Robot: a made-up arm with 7 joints. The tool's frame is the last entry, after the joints. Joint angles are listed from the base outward. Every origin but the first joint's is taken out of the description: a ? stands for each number. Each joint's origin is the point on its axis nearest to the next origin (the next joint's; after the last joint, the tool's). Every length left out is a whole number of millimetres.
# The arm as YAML. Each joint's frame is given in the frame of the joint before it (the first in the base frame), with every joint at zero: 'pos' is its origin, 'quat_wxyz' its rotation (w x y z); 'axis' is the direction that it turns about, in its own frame. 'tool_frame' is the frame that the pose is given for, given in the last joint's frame.
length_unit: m
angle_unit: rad
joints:
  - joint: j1
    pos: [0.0, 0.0, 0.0]
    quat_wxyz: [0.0, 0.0, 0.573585, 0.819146]
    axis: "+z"
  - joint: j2
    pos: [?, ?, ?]
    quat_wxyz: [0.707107, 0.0, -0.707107, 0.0]
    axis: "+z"
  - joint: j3
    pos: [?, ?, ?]
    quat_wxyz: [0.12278, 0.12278, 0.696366, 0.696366]
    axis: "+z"
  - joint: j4
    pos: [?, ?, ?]
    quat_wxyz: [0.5, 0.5, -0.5, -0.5]
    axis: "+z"
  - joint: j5
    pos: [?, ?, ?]
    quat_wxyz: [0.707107, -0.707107, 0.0, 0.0]
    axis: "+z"
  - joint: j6
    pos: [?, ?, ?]
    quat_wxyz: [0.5, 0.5, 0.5, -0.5]
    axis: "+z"
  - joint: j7
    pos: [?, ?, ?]
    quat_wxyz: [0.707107, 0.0, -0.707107, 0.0]
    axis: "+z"
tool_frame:
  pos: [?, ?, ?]
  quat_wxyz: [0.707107, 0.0, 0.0, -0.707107]
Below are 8 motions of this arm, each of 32 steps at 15 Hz.
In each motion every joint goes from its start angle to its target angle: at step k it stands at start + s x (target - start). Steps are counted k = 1, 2, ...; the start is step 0. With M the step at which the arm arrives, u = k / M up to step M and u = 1 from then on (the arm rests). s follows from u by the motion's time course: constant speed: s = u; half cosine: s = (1 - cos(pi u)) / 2; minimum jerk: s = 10 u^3 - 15 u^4 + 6 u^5.
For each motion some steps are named. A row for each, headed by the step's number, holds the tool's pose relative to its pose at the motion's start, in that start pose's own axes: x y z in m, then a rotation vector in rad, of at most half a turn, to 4 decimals.
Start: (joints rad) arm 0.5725 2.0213 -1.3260 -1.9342 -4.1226 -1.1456 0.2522
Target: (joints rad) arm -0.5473 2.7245 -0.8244 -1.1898 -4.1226 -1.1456 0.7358
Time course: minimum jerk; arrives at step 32
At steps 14, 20, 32:
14: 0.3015 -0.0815 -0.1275 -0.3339 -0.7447 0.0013
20: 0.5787 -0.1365 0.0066 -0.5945 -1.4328 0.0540
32: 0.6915 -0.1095 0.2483 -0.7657 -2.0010 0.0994

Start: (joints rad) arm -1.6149 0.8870 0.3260 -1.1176 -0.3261 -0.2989 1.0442
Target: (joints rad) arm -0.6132 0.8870 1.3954 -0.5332 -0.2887 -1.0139 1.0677
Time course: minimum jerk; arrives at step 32
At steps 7, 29, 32:
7: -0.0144 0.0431 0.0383 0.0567 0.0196 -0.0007
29: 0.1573 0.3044 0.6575 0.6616 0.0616 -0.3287
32: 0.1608 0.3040 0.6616 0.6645 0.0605 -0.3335

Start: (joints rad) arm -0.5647 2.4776 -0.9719 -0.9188 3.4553 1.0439 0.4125
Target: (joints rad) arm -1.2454 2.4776 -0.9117 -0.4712 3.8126 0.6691 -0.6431
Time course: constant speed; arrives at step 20
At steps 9, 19, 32:
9: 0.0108 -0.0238 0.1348 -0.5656 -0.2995 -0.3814
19: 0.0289 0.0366 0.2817 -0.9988 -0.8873 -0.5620
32: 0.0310 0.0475 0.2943 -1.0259 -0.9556 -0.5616

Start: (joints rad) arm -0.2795 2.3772 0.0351 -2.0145 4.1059 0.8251 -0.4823
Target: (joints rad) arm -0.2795 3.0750 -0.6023 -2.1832 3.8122 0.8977 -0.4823
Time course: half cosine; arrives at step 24
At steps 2, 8, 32:
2: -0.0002 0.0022 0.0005 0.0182 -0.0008 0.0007
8: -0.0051 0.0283 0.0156 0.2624 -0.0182 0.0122
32: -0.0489 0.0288 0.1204 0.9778 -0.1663 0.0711

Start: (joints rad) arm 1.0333 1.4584 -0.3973 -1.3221 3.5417 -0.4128 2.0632
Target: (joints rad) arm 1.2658 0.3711 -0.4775 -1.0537 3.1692 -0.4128 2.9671
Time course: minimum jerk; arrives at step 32
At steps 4, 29, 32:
4: 0.0071 -0.0060 -0.0026 -0.0076 -0.0087 0.0195
29: 0.5285 -0.2271 0.1065 -0.6831 -0.3768 1.1295
32: 0.5321 -0.2271 0.1089 -0.6893 -0.3783 1.1369

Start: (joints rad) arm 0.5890 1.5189 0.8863 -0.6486 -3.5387 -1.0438 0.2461
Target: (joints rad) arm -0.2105 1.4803 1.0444 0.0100 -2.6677 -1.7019 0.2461
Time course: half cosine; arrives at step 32
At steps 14, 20, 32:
14: 0.0334 0.0302 -0.0326 0.5195 -0.6109 0.3110
20: 0.0522 0.0791 -0.0262 0.9803 -1.0136 0.4155
32: 0.0564 0.1416 0.0154 1.5440 -1.3803 0.3894

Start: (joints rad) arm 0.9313 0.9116 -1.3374 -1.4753 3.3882 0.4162 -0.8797
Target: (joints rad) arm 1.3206 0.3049 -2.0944 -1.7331 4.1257 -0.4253 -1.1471
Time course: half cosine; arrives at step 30
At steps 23, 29, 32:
23: -0.5287 0.0683 -0.0454 0.8414 0.6716 0.7215
29: -0.5929 0.0440 -0.0264 0.9712 0.8464 0.7415
32: -0.5942 0.0434 -0.0259 0.9739 0.8504 0.7416

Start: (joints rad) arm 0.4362 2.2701 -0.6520 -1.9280 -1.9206 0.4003 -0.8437
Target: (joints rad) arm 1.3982 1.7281 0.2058 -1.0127 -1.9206 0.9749 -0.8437
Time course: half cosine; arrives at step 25
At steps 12, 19, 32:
12: 0.1169 0.0489 0.0020 -0.3134 -0.0901 0.0505
19: 0.2165 0.1238 0.1215 -0.5445 -0.3535 0.0080
32: 0.2393 0.1493 0.1919 -0.5998 -0.4741 -0.0461

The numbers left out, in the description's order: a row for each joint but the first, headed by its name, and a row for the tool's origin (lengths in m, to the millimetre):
j2: 0.0 0.0 0.0
j3: -0.109 -0.301 0.0
j4: 0.0 0.036 0.0
j5: 0.046 -0.38 0.0
j6: 0.0 0.0 0.0
j7: 0.0 0.0 0.0
tool: 0.0 0.0 0.0

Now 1 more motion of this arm.
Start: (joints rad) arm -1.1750 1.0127 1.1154 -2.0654 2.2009 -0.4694 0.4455
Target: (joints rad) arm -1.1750 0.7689 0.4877 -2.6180 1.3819 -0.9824 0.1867
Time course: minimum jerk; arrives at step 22
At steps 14, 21, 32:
14: -0.1507 0.0335 0.1515 -0.2484 0.0583 -0.2620
21: -0.1939 0.0112 0.1996 -0.3793 0.0055 -0.2567
32: -0.1940 0.0111 0.1997 -0.3797 0.0052 -0.2566

